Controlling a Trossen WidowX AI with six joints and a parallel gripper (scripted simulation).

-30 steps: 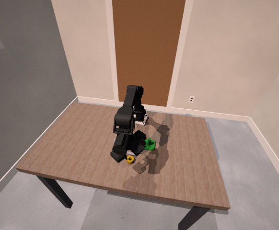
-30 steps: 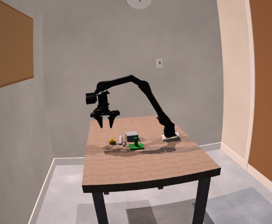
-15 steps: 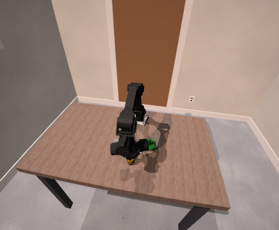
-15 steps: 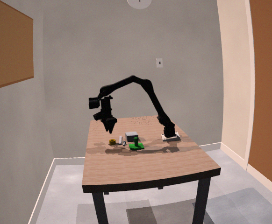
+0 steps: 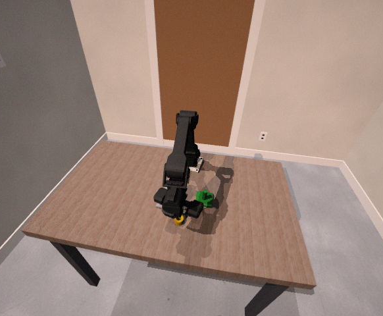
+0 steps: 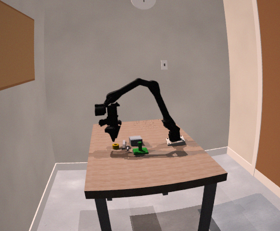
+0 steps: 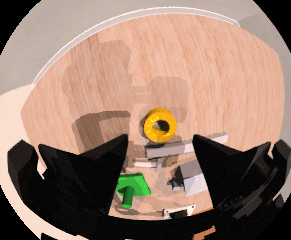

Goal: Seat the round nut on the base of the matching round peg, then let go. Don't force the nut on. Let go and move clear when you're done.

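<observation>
My hand is 80 mm above the grey rod, 60 mm past it and 40 mm to the left of it. Round my hand: bolt: 80 mm below, 70 mm behind, 30 mm to the left; grey block: 140 mm behind, 70 mm below, 50 mm to the right.
</observation>
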